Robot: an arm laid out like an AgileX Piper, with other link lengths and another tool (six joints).
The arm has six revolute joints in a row. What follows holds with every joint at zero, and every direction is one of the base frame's.
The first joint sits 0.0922 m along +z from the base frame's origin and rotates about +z.
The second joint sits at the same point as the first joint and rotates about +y.
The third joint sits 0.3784 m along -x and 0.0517 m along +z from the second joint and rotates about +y.
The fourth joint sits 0.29 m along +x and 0.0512 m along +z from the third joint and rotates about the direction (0.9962, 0, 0.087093).
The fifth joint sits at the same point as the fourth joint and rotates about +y.
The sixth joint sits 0.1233 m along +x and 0.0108 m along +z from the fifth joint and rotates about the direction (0.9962, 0, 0.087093).
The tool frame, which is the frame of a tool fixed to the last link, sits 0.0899 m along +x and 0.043 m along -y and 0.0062 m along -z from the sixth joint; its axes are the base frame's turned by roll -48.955, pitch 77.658 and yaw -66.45 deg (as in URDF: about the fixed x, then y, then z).
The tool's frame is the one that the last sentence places.
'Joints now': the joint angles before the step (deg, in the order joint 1, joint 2, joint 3, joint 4, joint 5, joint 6). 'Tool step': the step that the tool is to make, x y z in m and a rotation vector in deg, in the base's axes. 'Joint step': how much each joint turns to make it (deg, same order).
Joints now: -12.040 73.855 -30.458 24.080 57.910 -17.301
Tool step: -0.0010 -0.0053 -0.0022 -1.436 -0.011 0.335
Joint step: -0.002 0.005 0.308 -1.506 -0.814 0.372
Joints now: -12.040 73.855 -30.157 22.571 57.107 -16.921
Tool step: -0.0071 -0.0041 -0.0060 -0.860 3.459 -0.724
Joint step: -0.012 1.739 0.286 -1.946 0.527 2.222
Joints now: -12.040 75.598 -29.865 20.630 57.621 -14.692
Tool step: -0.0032 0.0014 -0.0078 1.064 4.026 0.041
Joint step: -0.003 3.293 -0.118 0.001 0.980 0.224
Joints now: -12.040 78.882 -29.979 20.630 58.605 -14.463
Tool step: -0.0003 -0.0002 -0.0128 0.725 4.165 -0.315
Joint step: -0.001 4.567 0.003 -0.001 -0.440 0.223
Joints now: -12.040 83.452 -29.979 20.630 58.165 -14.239
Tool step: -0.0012 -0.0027 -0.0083 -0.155 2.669 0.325
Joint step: 0.010 2.860 -0.009 -0.837 -0.374 0.264
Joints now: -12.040 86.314 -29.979 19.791 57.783 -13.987
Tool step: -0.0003 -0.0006 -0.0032 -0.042 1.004 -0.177
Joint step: -0.001 1.101 -0.006 -0.173 -0.218 0.292
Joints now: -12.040 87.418 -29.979 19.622 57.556 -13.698
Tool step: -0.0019 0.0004 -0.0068 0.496 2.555 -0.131
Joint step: -0.007 2.562 -0.003 -0.005 0.003 0.142
